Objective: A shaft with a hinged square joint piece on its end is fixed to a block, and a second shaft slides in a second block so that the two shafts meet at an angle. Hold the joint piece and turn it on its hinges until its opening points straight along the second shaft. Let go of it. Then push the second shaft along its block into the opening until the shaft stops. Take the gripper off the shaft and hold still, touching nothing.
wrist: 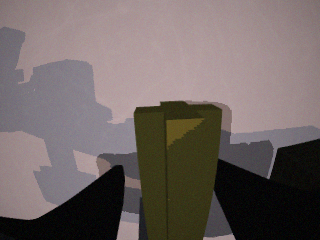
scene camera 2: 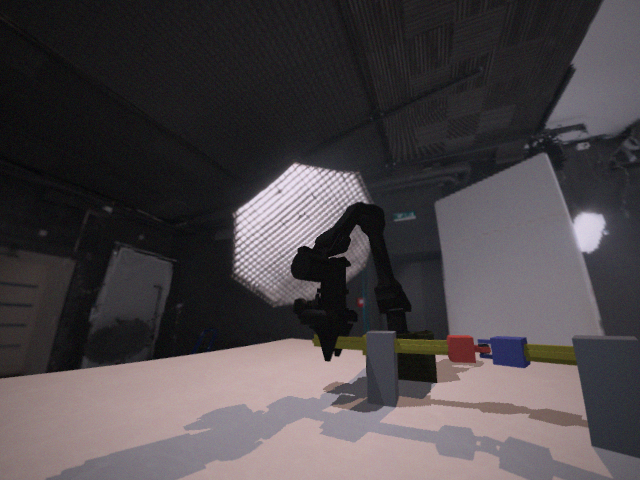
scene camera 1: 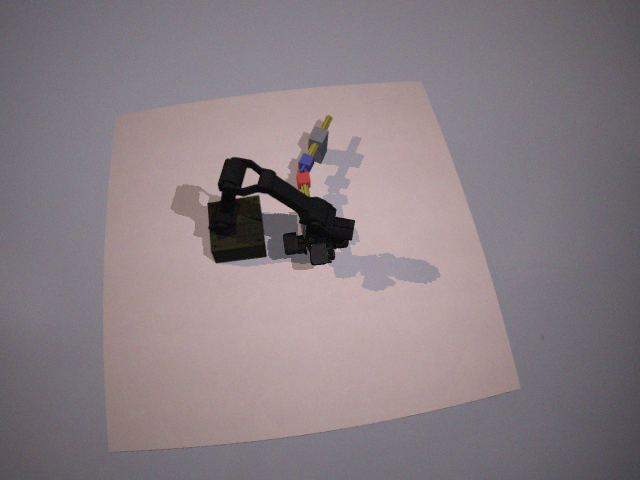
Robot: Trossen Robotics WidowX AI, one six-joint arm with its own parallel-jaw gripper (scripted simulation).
Scene:
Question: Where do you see a shaft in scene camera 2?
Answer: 426,347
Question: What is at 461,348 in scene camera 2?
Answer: A red joint piece.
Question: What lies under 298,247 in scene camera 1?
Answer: My gripper.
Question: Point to a shaft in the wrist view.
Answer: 177,143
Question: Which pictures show my gripper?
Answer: The wrist view, scene camera 2 and scene camera 1: all of them.

